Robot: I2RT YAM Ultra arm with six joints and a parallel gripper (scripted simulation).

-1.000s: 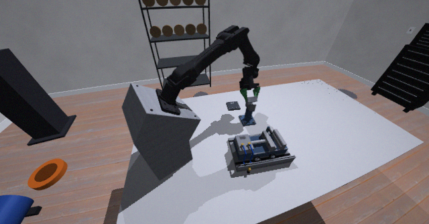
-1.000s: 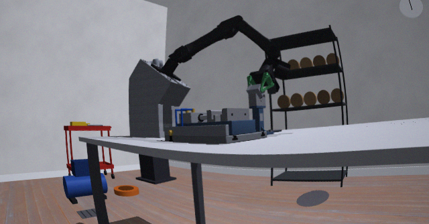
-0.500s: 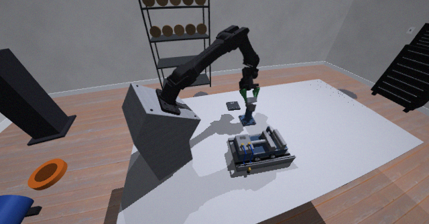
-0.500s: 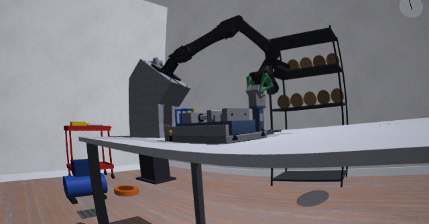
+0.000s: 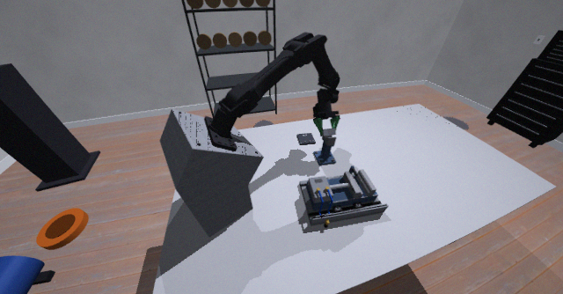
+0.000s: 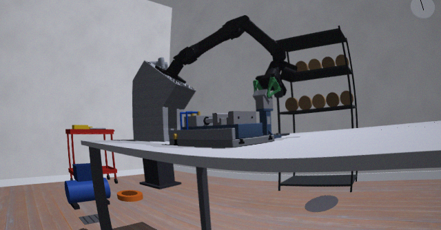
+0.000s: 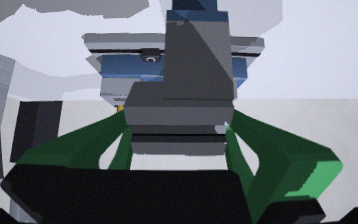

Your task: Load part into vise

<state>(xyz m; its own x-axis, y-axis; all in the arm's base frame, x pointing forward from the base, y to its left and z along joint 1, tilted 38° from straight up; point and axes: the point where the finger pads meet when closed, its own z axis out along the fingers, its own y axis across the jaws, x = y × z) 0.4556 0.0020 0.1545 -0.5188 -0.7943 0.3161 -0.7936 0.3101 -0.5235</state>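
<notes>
Now: hand 19 cm to the left of the work stop, 8 cm above it and 2 cm short of it. From my hand the other things lie so: part: 1 cm to the left; cylinder rod: 22 cm to the right, 9 cm below, 8 cm behind; moving jaw: 23 cm to the right, 9 cm below, 2 cm behind.
</notes>
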